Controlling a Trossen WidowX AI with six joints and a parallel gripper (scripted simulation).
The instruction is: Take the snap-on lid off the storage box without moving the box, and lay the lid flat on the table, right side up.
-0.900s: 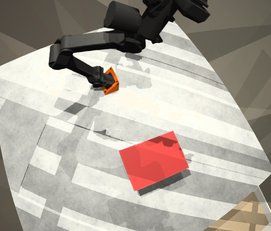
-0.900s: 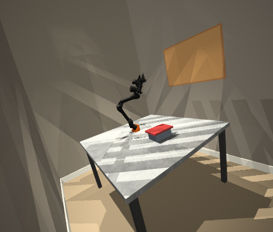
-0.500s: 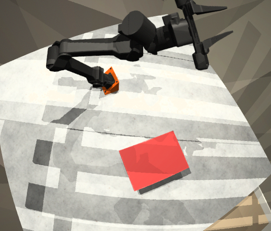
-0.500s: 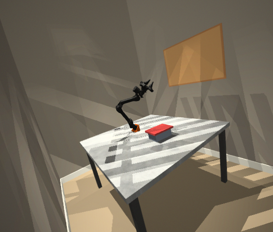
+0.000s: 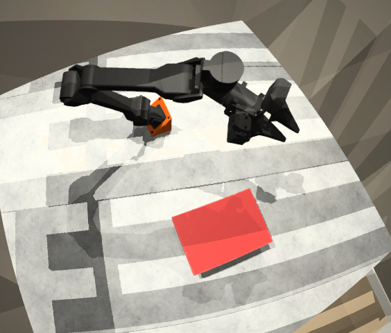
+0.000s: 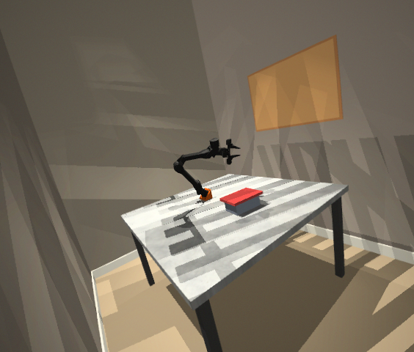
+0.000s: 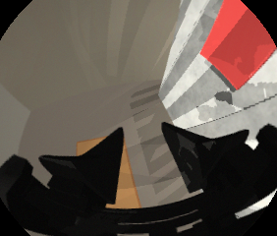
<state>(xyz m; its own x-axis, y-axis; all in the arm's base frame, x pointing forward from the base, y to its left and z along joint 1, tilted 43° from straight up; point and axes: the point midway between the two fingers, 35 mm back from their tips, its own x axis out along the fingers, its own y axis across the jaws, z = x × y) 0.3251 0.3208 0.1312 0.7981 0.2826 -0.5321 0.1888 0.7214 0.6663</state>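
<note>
My gripper tip is 27 cm above the red lid, 16 cm to the left of it and 10 cm short of it. The rest, counted from my gripper tip: grey storage box: 32 cm below, 16 cm to the right, 10 cm ahead.
</note>
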